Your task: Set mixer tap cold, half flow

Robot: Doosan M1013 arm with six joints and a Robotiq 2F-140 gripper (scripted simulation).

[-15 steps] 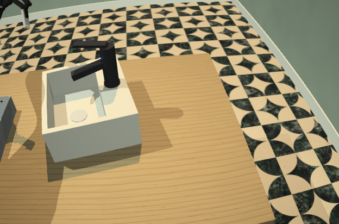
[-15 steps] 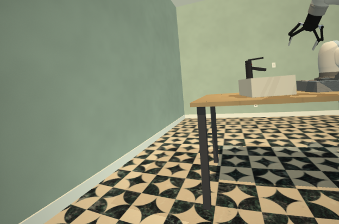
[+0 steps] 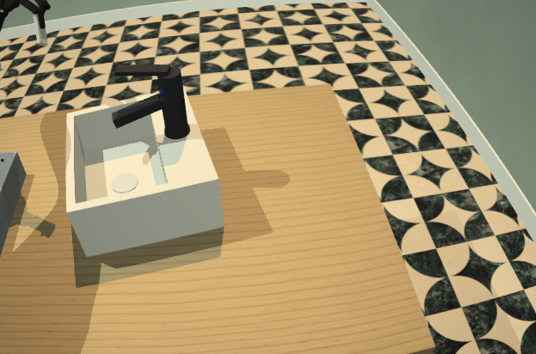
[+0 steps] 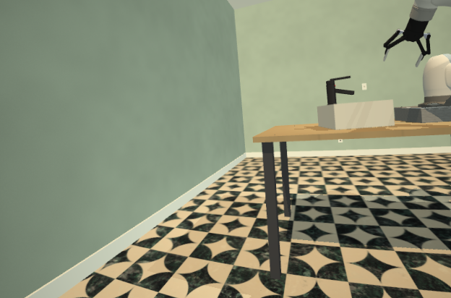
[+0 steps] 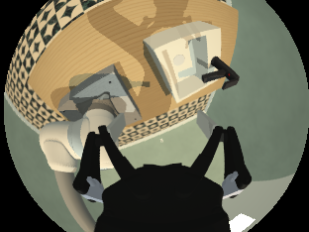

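My gripper is now 290 mm short of the lever, 40 mm above it and 20 mm to the left of it. Round my hand: white basin: 280 mm below, 230 mm ahead, 70 mm to the right; then mixer tap: 320 mm ahead, 90 mm below, 30 mm to the right.
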